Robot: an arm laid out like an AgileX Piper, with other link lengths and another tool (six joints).
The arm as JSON. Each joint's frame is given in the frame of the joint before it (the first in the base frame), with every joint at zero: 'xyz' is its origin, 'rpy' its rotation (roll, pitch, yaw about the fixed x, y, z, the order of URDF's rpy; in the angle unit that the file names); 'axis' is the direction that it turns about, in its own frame. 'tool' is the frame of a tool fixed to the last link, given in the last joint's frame.
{
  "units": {
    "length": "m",
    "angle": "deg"
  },
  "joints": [
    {
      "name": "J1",
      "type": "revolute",
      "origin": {
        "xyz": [
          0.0,
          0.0,
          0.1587
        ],
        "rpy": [
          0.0,
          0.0,
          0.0
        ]
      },
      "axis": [
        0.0,
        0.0,
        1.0
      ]
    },
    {
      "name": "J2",
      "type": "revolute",
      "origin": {
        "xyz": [
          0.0,
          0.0,
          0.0
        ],
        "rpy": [
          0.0,
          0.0,
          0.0
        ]
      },
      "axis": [
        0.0,
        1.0,
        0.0
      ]
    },
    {
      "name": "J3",
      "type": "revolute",
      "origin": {
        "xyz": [
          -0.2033,
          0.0,
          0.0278
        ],
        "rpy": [
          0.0,
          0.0,
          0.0
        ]
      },
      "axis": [
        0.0,
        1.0,
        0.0
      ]
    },
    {
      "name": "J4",
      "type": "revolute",
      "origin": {
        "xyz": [
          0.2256,
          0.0,
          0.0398
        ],
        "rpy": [
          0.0,
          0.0,
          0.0
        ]
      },
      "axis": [
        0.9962,
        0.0,
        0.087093
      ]
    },
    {
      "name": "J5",
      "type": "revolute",
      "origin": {
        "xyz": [
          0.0,
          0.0,
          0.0
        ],
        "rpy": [
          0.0,
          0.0,
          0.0
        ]
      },
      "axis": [
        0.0,
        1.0,
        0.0
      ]
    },
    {
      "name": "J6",
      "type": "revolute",
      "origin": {
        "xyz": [
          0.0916,
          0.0,
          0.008
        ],
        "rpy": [
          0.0,
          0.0,
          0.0
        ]
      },
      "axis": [
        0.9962,
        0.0,
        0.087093
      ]
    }
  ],
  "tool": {
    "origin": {
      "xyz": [
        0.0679,
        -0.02,
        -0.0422
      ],
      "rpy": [
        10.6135,
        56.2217,
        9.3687
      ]
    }
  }
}
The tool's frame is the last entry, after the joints.
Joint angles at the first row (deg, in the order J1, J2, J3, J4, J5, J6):
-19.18 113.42 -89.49 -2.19 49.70 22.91
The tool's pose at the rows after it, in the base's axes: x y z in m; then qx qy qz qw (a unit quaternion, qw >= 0):
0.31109, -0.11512, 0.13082, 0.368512, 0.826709, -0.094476, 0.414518
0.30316, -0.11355, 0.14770, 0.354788, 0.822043, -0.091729, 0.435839
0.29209, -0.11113, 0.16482, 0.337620, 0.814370, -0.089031, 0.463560
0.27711, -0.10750, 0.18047, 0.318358, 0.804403, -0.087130, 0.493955
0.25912, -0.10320, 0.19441, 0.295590, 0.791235, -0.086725, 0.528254
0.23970, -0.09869, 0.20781, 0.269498, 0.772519, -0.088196, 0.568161
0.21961, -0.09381, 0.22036, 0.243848, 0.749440, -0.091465, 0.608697
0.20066, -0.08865, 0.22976, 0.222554, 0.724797, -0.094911, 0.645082
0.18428, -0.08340, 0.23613, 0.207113, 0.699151, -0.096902, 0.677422
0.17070, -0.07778, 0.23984, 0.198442, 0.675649, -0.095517, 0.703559
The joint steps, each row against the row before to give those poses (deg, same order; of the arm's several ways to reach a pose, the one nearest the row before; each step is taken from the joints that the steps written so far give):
0.00 -3.87 1.65 0.11 0.61 -1.30
-0.01 -5.21 3.10 0.12 -0.47 -1.63
0.01 -6.56 4.55 0.13 -1.40 -1.93
-0.01 -7.71 5.81 0.12 -1.91 -2.08
0.01 -8.79 6.74 0.07 -2.35 -2.36
-0.01 -9.76 7.01 0.02 -2.57 -2.56
0.01 -10.17 6.51 0.02 -1.99 -2.42
0.00 -9.71 5.73 0.13 -1.33 -1.97
-0.01 -8.88 4.92 0.33 -0.97 -1.42
0.01 -7.74 3.97 0.68 -0.36 -0.88

